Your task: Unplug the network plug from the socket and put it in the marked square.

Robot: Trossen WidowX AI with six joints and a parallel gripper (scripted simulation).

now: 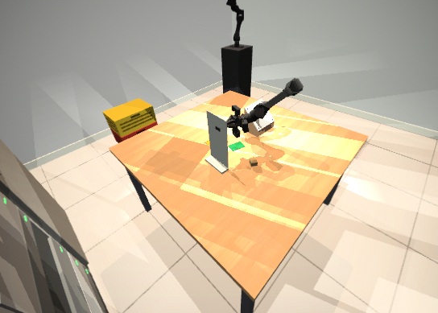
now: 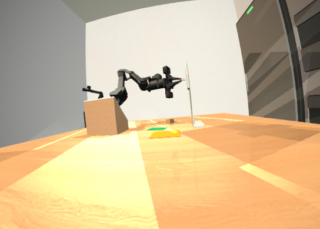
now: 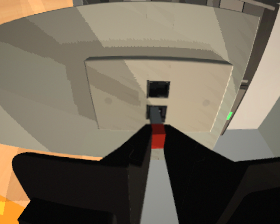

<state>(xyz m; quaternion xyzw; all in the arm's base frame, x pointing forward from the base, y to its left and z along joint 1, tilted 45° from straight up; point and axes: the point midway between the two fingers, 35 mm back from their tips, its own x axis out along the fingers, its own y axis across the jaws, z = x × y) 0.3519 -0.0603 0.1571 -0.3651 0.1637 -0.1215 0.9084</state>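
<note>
Right now the orange marked square is 11 cm behind my gripper tip, 17 cm to the right of it and 26 cm below it. Round my gripper tip: red-and-grey plug 1 cm ahead; then white upright panel 4 cm ahead, 10 cm below; then small tan cube 9 cm behind, 16 cm to the left, 25 cm below.
</note>
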